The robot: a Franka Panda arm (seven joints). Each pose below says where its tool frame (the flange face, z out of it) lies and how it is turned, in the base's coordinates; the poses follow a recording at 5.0 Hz.
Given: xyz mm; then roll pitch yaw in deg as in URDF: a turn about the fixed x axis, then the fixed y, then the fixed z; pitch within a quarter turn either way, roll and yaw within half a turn.
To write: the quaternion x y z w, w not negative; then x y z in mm. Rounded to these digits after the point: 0 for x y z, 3 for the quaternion.
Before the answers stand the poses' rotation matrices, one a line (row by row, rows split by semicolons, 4 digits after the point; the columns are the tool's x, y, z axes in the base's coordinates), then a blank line. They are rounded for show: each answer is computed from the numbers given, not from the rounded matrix.
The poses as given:
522 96 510 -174.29 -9.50 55.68
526 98 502 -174.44 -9.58 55.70
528 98 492 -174.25 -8.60 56.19
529 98 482 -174.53 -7.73 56.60
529 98 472 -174.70 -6.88 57.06
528 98 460 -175.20 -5.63 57.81
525 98 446 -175.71 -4.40 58.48
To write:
0.5561 0.8311 0.0104; 0.8146 -0.5475 0.1917; 0.1650 -0.0981 -0.9814
0.5557 0.8313 0.0133; 0.8146 -0.5476 0.1914; 0.1664 -0.0955 -0.9814
0.5502 0.8350 -0.0005; 0.8215 -0.5412 0.1794; 0.1495 -0.0991 -0.9838
0.5455 0.8381 -0.0059; 0.8273 -0.5373 0.1643; 0.1345 -0.0945 -0.9864
0.5398 0.8417 -0.0127; 0.8332 -0.5321 0.1503; 0.1198 -0.0917 -0.9886
0.5302 0.8477 -0.0187; 0.8422 -0.5239 0.1273; 0.0981 -0.0833 -0.9917
0.5213 0.8531 -0.0238; 0.8499 -0.5164 0.1043; 0.0767 -0.0746 -0.9943

-0.878 -0.468 -0.050 0.083 522 96 510
-0.878 -0.469 -0.051 0.082 526 98 502
-0.877 -0.472 -0.043 0.079 528 98 492
-0.876 -0.475 -0.037 0.074 529 98 482
-0.875 -0.479 -0.031 0.069 529 98 472
-0.873 -0.484 -0.023 0.060 528 98 460
-0.871 -0.489 -0.015 0.051 525 98 446

